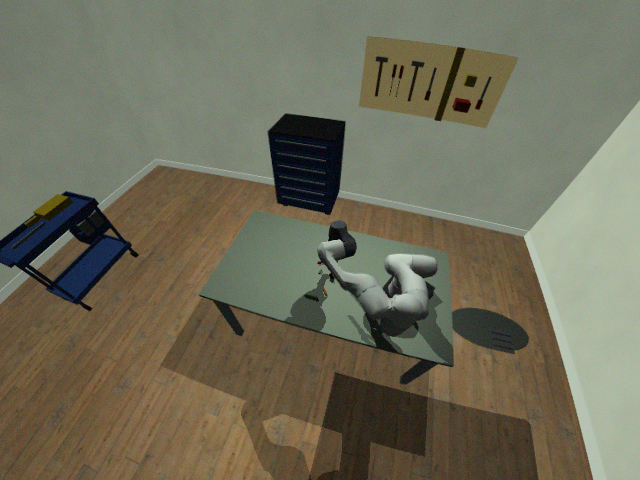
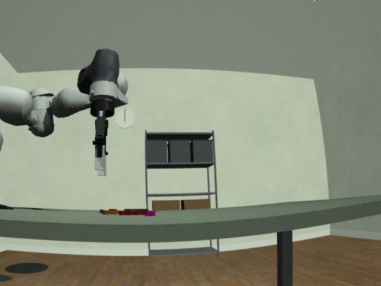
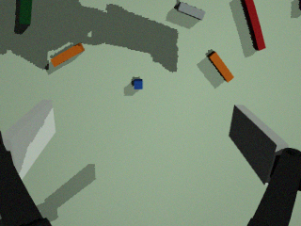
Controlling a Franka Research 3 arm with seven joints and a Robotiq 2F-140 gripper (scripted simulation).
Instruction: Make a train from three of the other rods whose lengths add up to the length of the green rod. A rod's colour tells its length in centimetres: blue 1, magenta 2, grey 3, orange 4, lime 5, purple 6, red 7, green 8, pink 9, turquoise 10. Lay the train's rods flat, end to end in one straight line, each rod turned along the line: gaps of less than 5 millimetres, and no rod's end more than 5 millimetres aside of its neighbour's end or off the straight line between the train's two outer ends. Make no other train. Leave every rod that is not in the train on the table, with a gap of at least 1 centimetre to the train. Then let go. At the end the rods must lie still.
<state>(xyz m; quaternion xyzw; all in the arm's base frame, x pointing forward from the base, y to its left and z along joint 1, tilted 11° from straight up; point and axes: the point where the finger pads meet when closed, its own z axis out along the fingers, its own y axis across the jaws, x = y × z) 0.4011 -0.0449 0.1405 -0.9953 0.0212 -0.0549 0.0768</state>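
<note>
Now: the grey rod 120 mm below my hand, 90 mm ahead of it and 60 mm to the right of it. The rest, counted from my hand: green rod 130 mm to the left, 120 mm below, 110 mm ahead; red rod 130 mm to the right, 120 mm below, 80 mm ahead; blue rod 120 mm below.
</note>
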